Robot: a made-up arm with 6 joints.
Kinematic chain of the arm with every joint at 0, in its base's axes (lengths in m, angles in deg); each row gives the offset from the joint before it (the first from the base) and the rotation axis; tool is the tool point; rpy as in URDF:
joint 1: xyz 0 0 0.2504 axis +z
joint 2: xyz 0 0 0 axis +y
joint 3: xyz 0.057 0 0.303 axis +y
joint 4: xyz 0.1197 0 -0.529 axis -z
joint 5: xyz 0 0 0 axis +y
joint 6: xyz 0.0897 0 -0.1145 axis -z
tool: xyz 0 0 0 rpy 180 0 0
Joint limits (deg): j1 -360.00..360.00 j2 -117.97..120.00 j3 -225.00..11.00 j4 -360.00..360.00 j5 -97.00..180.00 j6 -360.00..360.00
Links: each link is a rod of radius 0.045 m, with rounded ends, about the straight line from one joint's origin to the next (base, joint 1, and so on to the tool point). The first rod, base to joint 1, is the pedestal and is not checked.
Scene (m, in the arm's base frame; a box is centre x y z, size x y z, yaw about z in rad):
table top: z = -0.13
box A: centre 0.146 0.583 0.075 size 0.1 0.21 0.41 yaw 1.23
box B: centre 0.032 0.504 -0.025 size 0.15 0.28 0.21 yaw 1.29
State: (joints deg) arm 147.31 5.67 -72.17 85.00 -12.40 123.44
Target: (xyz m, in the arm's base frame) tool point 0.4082 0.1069 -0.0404
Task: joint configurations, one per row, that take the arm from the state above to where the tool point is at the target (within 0.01 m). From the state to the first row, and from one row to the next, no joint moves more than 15 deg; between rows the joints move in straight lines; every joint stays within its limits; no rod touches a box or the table.
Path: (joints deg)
1: 133.01 2.81 -73.76 85.32 -13.13 122.67
2: 118.72 -0.05 -75.36 85.63 -13.86 121.90
3: 104.42 -2.92 -76.95 85.95 -14.59 121.13
4: 90.13 -5.78 -78.54 86.27 -15.32 120.36
5: 75.83 -8.64 -80.14 86.58 -16.05 119.59
6: 65.20 -0.77 -68.75 88.11 -19.54 120.55
7: 54.57 7.09 -57.36 89.63 -23.04 121.51
8: 43.94 14.96 -45.97 91.16 -26.53 122.48
9: 33.31 22.83 -34.58 92.69 -30.03 123.44

